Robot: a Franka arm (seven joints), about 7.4 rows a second.
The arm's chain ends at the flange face. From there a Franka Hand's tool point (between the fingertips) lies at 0.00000 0.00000 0.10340 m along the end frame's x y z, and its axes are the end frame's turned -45 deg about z.
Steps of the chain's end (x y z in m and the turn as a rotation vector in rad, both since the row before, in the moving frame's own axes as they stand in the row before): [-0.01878 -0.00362 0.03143 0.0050 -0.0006 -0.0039]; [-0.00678 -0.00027 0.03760 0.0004 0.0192 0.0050]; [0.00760 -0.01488 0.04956 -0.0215 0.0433 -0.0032]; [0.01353 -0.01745 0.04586 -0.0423 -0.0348 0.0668]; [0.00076 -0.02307 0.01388 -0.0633 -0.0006 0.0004]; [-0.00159 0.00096 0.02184 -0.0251 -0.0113 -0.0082]
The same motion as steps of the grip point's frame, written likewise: [-0.01040 -0.01625 0.03143 0.0040 0.0031 -0.0039]; [-0.00317 -0.00361 0.03758 -0.0133 0.0139 0.0050]; [0.01750 -0.00041 0.04944 -0.0458 0.0154 -0.0032]; [0.01626 -0.00241 0.04570 -0.0053 -0.0545 0.0668]; [0.01218 -0.01120 0.01367 -0.0443 -0.0452 0.0004]; [-0.00446 0.00057 0.02180 -0.0098 -0.0257 -0.0082]
